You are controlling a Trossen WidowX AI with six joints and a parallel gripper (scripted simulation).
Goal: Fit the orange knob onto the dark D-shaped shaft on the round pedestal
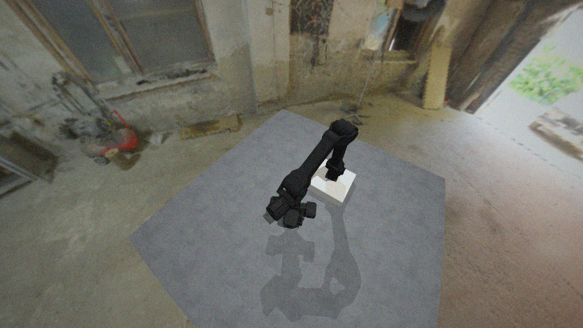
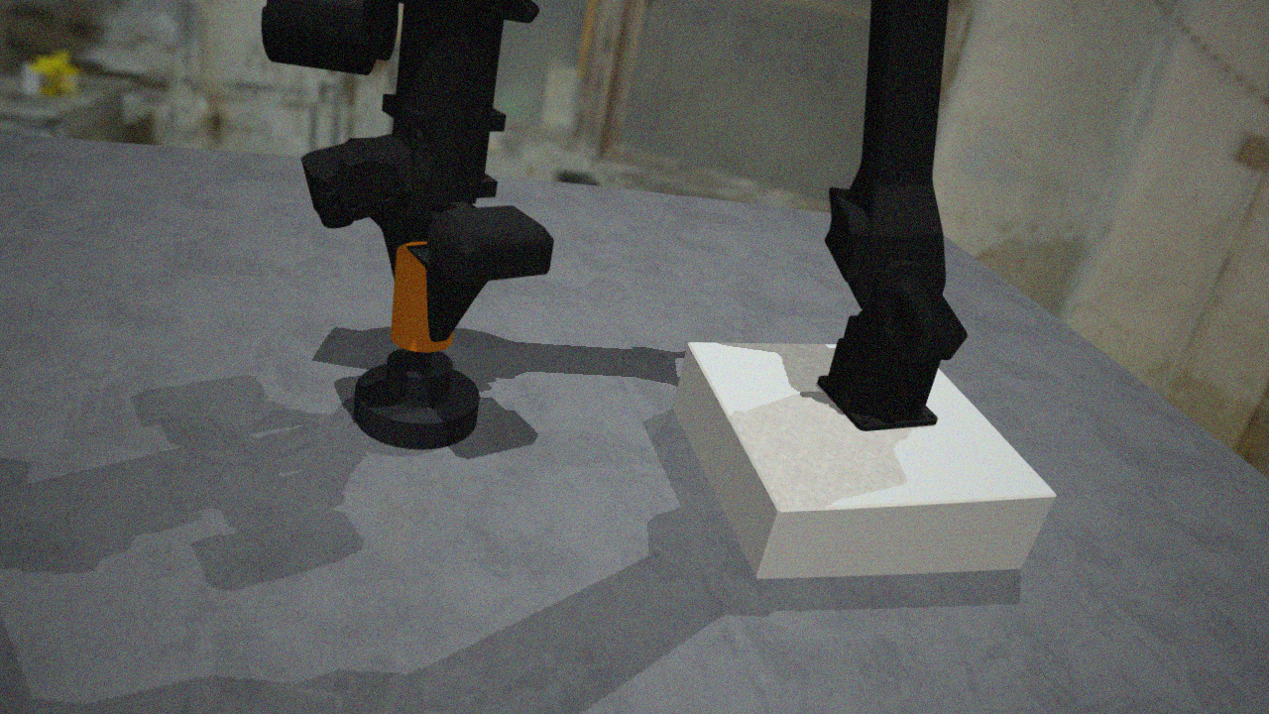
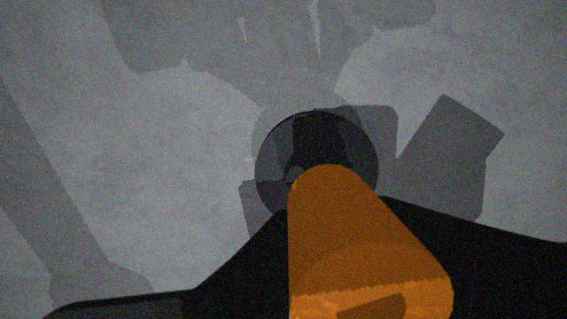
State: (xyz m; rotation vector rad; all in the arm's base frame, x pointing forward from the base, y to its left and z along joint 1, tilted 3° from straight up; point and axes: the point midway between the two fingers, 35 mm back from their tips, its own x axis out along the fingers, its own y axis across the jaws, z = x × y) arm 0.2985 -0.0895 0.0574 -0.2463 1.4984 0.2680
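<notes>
Right now my gripper tip is 2 cm below the orange knob. Round my gripper tip: short shaft (4 cm below).
</notes>
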